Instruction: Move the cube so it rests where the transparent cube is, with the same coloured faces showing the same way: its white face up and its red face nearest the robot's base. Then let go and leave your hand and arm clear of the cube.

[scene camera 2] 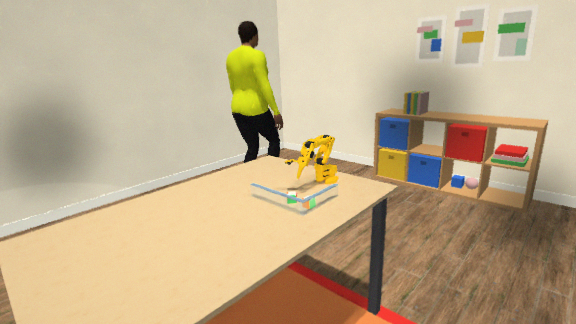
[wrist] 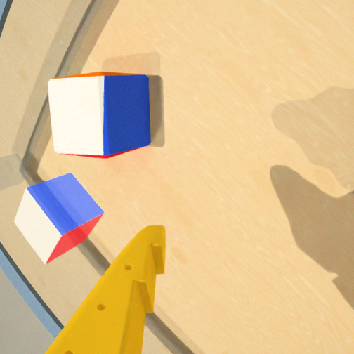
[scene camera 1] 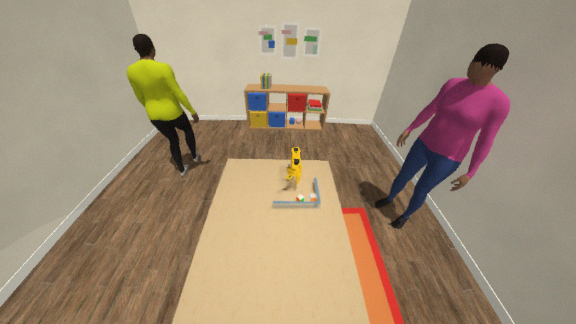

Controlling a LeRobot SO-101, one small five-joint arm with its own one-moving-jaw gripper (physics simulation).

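Pixels of known places: end effector, tool point: [scene camera 2: 297, 177] [scene camera 1: 296, 184]; arm's base, origin of the base link: [scene camera 2: 324, 181].
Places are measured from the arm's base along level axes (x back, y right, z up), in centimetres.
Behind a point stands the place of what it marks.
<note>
The solid cube [scene camera 1: 300, 198] [scene camera 2: 292, 198] [wrist: 102, 115] stands on the table with its white face up. In the wrist view it also shows blue at right and thin strips of orange and red. The transparent cube [scene camera 1: 313, 197] [scene camera 2: 310, 202] [wrist: 60, 217] stands apart from it, near the corner of the clear wall, white face up, with its blue and red sides showing in the wrist view. The solid cube is turned differently from it. My gripper [scene camera 1: 293, 181] {x -20.5, y -0.4, z 8.3 cm} [scene camera 2: 293, 170] {x -20.5, y -0.4, z 8.3 cm} is open and empty, above the table on the robot-base side of both cubes. Its moving jaw is outside the wrist view.
An L-shaped clear wall with a blue rim [scene camera 1: 295, 202] {x -34.5, y 0.7, z 6.0 cm} [scene camera 2: 272, 191] {x -34.9, y 1.4, z 6.0 cm} runs along two sides of the cubes, on the table [scene camera 1: 260, 260] {x -69.6, y 20.8, z 0.0 cm} [scene camera 2: 150, 235] {x -82.1, y 18.1, z 0.0 cm}. Two people, one in yellow [scene camera 1: 157, 90] [scene camera 2: 250, 80] and one in pink [scene camera 1: 460, 120], stand beyond the table sides.
</note>
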